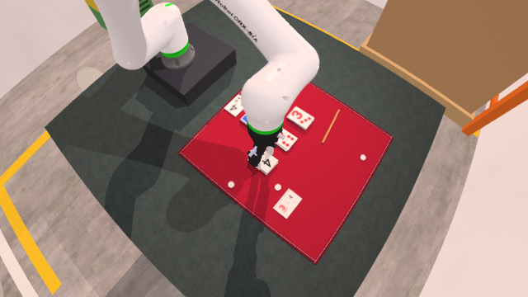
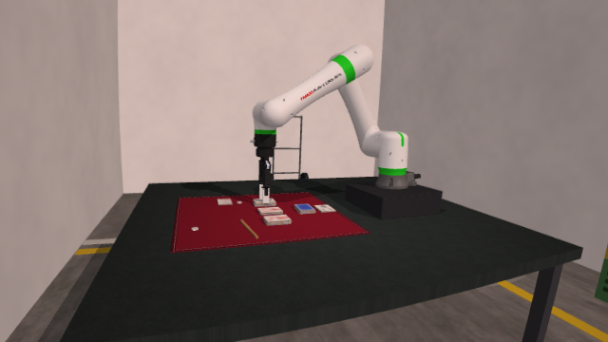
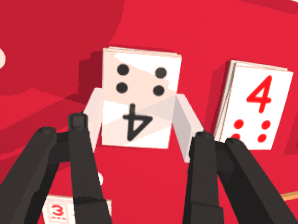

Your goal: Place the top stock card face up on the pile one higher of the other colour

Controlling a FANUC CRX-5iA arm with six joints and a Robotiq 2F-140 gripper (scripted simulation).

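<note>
Right now the red 5 card is 30 mm below my hand. Round my hand: red card cloth: 50 mm ahead, 120 mm to the left, 60 mm below; then red 4 card: 10 mm ahead, 120 mm to the left, 40 mm below; then wooden stick: 150 mm ahead, 280 mm to the left, 40 mm below.
</note>
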